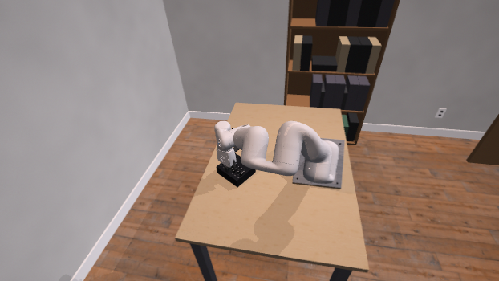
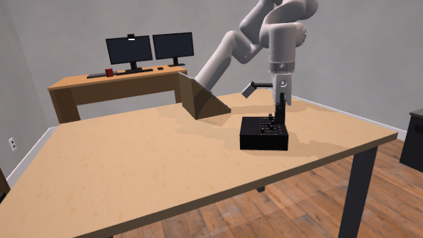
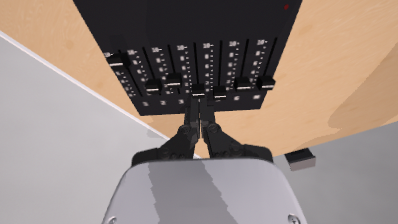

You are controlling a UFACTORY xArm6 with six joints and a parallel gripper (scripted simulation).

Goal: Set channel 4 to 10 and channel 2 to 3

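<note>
The channel 3 cap lies 40 mm to the right of my hand and 10 mm below it. The rest, counted from my hand: channel 2 cap 50 mm to the right, 20 mm ahead, 10 mm below; then channel 4 cap 20 mm to the right, 10 mm below, 10 mm behind; then channel 1 cap 90 mm to the right, 20 mm ahead, 10 mm below.
</note>
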